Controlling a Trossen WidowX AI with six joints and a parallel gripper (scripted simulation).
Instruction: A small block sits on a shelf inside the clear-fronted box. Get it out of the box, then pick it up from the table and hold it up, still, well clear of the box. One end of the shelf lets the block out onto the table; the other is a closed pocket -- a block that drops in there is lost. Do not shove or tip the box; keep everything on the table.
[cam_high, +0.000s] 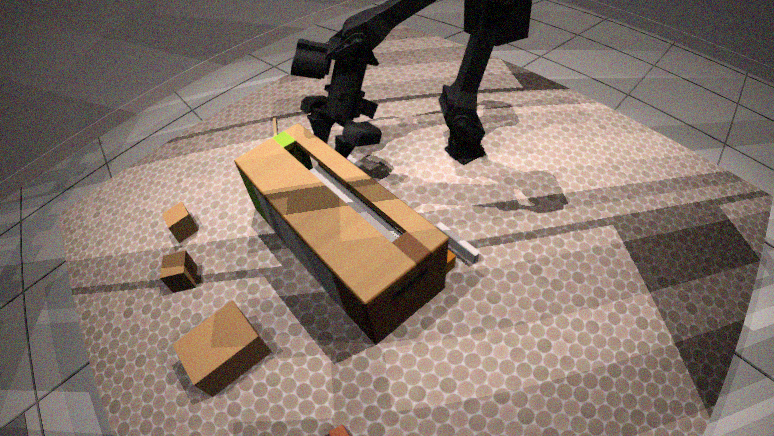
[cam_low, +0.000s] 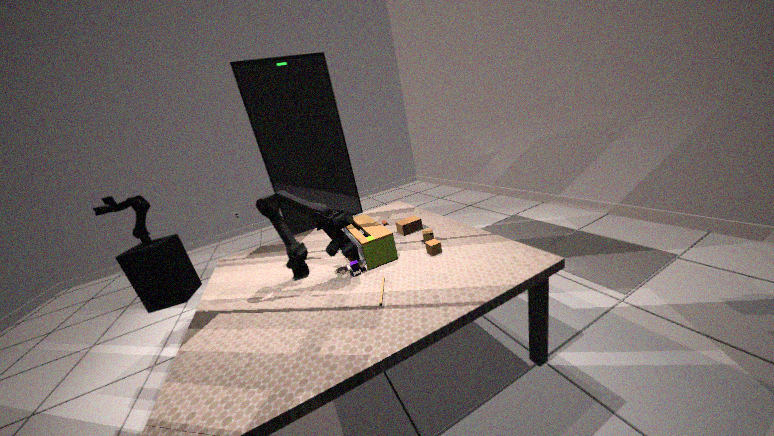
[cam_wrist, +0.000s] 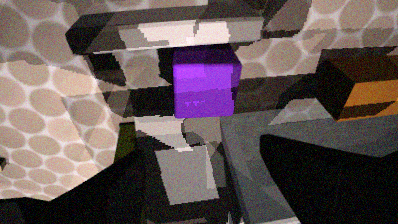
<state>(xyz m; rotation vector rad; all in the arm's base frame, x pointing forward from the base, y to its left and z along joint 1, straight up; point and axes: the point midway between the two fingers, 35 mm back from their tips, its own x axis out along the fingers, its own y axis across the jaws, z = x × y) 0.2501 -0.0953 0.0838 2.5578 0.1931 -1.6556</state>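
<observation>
The purple block is 40 mm below my gripper tip and 20 mm behind it. The rest, counted from my gripper tip: thin stick: 230 mm to the right, 50 mm below, 50 mm ahead; then box: 150 mm to the left, 30 mm ahead, 10 mm above.
</observation>
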